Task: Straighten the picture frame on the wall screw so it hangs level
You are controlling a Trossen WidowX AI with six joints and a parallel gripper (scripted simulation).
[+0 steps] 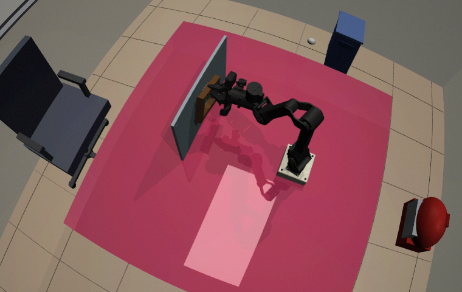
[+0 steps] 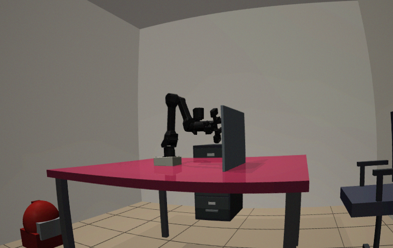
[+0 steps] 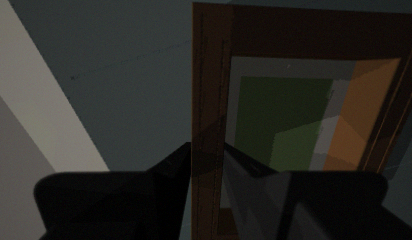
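The brown wooden picture frame is 5 cm below my gripper tip and 2 cm to the left of it. Round my gripper tip: wall panel: 7 cm below, 1 cm to the left, 1 cm ahead.
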